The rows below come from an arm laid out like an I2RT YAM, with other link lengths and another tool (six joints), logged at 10 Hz.
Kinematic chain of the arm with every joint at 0, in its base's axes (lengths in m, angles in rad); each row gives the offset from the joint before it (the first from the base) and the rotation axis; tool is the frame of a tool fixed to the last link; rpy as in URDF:
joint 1: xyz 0 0 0.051 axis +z
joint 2: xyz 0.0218 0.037 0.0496 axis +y
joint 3: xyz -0.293 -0.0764 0 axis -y
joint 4: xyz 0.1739 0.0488 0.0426 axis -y
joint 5: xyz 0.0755 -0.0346 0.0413 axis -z
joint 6: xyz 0.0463 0 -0.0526 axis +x
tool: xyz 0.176 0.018 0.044 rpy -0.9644 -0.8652 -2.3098
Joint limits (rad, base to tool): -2.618..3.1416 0..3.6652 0..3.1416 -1.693..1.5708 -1.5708..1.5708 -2.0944..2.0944
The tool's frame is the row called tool.
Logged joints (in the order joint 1, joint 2, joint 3, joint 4, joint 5, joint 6), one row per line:
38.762, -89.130, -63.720, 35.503, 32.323, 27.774
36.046, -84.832, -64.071, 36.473, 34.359, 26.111
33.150, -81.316, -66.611, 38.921, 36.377, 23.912
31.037, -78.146, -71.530, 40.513, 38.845, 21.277
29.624, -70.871, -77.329, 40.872, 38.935, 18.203
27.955, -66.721, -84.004, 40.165, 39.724, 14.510
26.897, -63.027, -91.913, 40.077, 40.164, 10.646
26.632, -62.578, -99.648, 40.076, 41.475, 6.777
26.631, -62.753, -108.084, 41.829, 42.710, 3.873
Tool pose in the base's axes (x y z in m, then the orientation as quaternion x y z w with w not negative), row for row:
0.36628, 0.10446, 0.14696, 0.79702, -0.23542, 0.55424, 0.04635
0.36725, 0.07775, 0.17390, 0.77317, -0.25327, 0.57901, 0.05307
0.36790, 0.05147, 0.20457, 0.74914, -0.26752, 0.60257, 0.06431
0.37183, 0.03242, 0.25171, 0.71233, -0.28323, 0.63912, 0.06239
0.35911, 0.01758, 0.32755, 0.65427, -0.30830, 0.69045, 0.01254
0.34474, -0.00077, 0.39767, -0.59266, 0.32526, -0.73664, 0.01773
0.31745, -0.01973, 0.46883, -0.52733, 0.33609, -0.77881, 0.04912
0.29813, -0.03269, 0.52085, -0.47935, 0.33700, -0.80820, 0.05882
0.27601, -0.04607, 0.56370, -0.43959, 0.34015, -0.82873, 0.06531
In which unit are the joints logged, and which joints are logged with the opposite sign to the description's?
The joints are logged in degrees. Opposite sign: joint 2, joint 3, joint 4.
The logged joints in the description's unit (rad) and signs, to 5 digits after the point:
0.67652, 1.55561, 1.11212, -0.61964, 0.56414, 0.48475
0.62912, 1.48060, 1.11825, -0.63657, 0.59968, 0.45572
0.57858, 1.41923, 1.16258, -0.67930, 0.63490, 0.41734
0.54170, 1.36390, 1.24843, -0.70709, 0.67797, 0.37135
0.51704, 1.23693, 1.34965, -0.71335, 0.67954, 0.31770
0.48791, 1.16450, 1.46615, -0.70101, 0.69331, 0.25325
0.46944, 1.10003, 1.60418, -0.69948, 0.70099, 0.18581
0.46482, 1.09219, 1.73919, -0.69946, 0.72388, 0.11828
0.46480, 1.09525, 1.88642, -0.73005, 0.74543, 0.06760

